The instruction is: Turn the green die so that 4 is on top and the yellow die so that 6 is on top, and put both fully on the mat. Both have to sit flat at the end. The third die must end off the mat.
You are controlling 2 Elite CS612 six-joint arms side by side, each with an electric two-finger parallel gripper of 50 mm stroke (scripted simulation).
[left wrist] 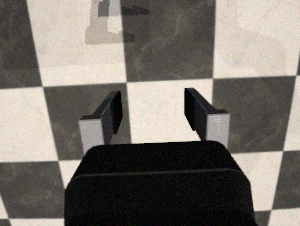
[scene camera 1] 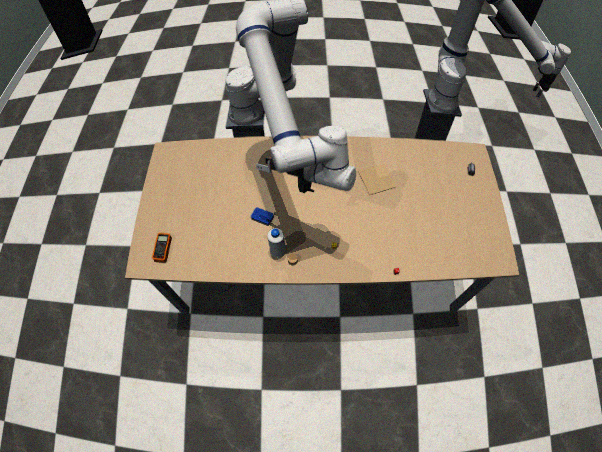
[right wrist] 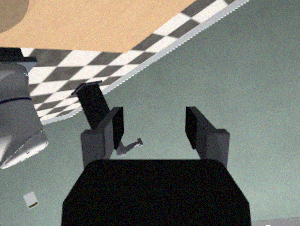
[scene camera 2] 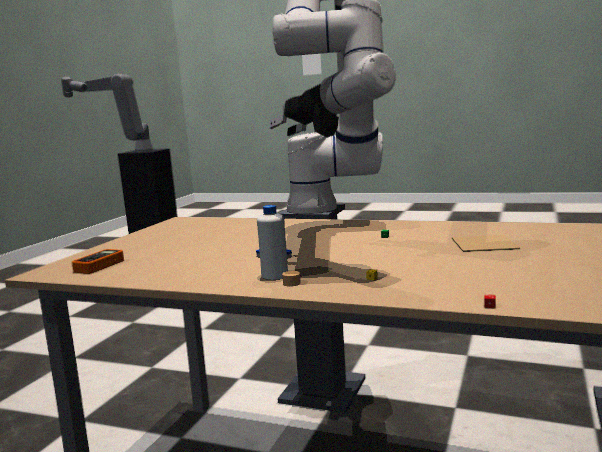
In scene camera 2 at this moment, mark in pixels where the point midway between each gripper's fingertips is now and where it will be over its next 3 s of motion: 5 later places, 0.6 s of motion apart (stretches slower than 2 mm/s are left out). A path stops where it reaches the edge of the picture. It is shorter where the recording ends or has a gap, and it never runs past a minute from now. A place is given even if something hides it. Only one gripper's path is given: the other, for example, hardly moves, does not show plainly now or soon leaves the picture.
My right gripper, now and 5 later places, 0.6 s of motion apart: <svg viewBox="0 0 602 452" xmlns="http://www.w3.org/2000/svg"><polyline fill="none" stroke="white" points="279,128 309,153 344,178 370,186 380,187 382,192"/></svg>
